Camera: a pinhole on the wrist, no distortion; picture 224 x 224 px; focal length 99.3 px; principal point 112.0 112.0 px. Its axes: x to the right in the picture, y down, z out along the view. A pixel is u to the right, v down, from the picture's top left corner.
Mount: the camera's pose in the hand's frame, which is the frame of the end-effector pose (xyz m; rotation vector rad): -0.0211 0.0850 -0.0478 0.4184 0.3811 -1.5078
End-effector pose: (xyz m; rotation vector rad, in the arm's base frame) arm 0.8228 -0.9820 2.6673 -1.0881 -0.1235 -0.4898
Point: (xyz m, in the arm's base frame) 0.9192 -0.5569 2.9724
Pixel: 83.7 127.0
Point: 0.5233 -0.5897 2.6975
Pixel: 84.0 17.4
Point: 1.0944 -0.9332 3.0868
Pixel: 137.1 204.2
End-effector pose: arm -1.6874 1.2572 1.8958 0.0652 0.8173 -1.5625
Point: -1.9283 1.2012 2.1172
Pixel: 199.4 112.6
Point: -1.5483 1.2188 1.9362
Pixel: 40.2 121.5
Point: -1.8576 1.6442 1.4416
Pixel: behind the camera
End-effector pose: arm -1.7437 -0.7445 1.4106 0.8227 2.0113 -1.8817
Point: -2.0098 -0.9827 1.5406
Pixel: 145.6 137.6
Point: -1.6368 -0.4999 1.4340
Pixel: behind the camera
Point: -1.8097 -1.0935 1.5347
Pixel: 113.0 97.7
